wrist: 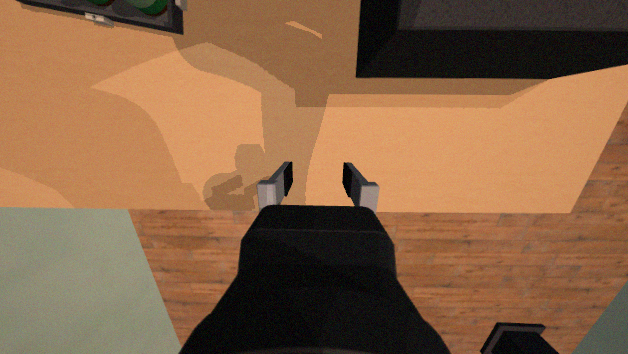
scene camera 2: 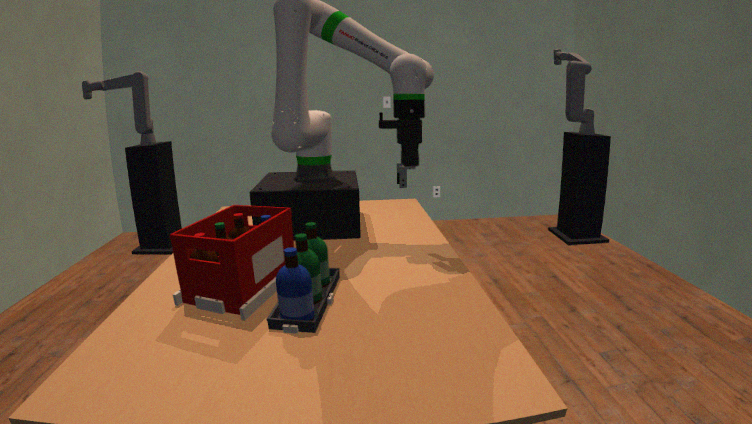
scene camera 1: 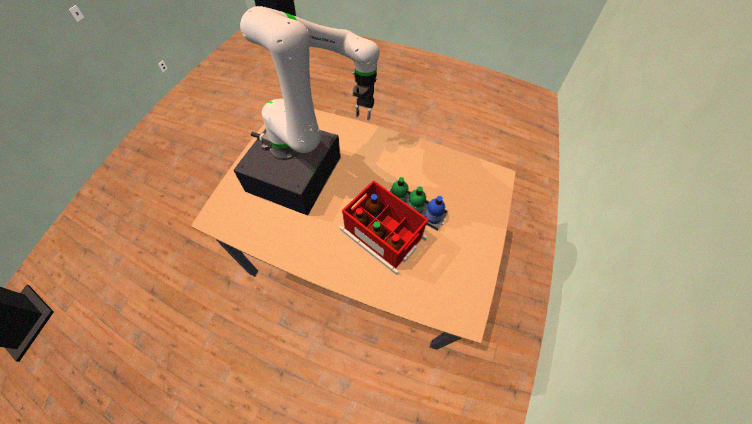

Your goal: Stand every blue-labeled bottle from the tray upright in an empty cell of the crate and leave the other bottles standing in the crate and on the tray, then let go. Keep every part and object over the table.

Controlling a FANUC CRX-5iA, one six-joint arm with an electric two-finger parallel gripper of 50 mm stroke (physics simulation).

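Frame: origin at the arm's base, x back, y right, z up, level; metres.
Where they show: gripper, fingertip midpoint: [wrist: 317,172] [scene camera 2: 401,185] [scene camera 1: 363,117]; arm's base at its link origin: [scene camera 2: 314,179] [scene camera 1: 286,147].
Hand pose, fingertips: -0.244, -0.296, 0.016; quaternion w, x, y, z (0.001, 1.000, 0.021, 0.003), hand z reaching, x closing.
Each offset is from my fingertips to the top centre of the thing, as dx, dy, dz. Level surfaces: height alone.
A blue-labeled bottle @(-0.463, +0.263, -0.026) [scene camera 1: 436,210] [scene camera 2: 295,292] stands upright at the end of the dark tray [scene camera 1: 433,226] [scene camera 2: 273,324] [wrist: 176,22]. Two green bottles @(-0.288, +0.243, -0.026) [scene camera 1: 400,188] @(-0.374, +0.254, -0.026) [scene camera 2: 308,260] [wrist: 150,5] stand in line behind it in the same tray. The red crate @(-0.319, +0.381, -0.010) [scene camera 1: 346,217] [scene camera 2: 208,284] stands beside the tray. It holds brown bottles with red caps, one with a green cap @(-0.280, +0.479, -0.023) [scene camera 1: 376,226] [scene camera 2: 220,228] and one with a blue cap @(-0.221, +0.370, -0.023) [scene camera 1: 373,204] [scene camera 2: 265,218]; two cells on the tray side look empty. My gripper [scene camera 1: 363,114] [scene camera 2: 402,184] [wrist: 317,172] is open, empty and pointing down, high above the table, away from tray and crate.
The black robot base block [scene camera 1: 287,173] [scene camera 2: 305,210] [wrist: 475,55] stands on the table @(dz -0.185) [scene camera 1: 294,247] [scene camera 2: 400,358] [wrist: 440,150]. Pale strips [scene camera 1: 368,250] [scene camera 2: 209,304] lie along the crate's foot. In the wrist view, the table's edge runs beneath my gripper, with wooden floor beyond.
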